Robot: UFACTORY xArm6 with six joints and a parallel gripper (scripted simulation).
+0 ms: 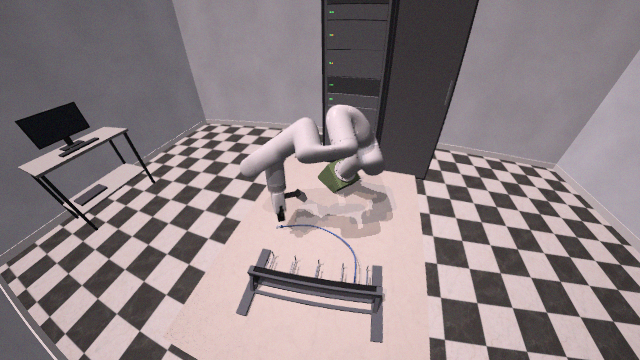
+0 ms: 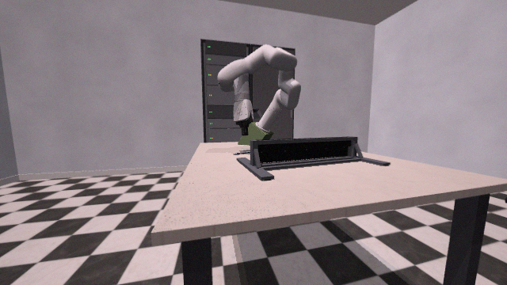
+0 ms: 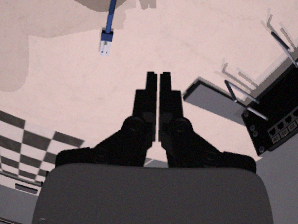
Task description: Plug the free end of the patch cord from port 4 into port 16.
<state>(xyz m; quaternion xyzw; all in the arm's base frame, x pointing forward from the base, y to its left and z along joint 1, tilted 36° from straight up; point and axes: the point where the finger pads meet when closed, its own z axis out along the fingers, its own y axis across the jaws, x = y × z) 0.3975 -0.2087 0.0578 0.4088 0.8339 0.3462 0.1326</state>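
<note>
Right now my hand is 120 mm above the free plug end, 50 mm to the left of it and 20 mm past it.
</note>
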